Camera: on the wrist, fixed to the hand. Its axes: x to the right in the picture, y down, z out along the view.
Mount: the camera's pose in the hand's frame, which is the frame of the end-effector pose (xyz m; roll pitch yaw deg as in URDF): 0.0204 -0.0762 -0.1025 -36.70 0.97 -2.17
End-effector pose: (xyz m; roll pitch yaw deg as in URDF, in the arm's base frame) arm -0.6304 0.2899 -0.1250 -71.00 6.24 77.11
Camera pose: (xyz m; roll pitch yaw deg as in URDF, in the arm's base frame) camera -0.5063 0.2866 -0.0888 -107.83 4.50 75.48
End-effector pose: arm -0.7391 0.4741 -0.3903 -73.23 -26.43 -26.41
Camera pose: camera -0.7935 0.3670 -0.3424 -109.10 -28.22 -28.17
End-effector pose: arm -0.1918 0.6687 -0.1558 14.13 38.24 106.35
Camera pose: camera -0.1289 0.6277 -0.2611 -24.08 39.69 103.92
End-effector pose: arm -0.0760 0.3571 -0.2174 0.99 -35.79 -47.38
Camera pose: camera -0.0785 0.2499 -0.2897 -34.18 -34.75 -50.00
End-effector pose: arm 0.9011 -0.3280 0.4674 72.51 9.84 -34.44
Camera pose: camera 0.9454 -0.2676 0.3620 35.88 12.20 -34.16
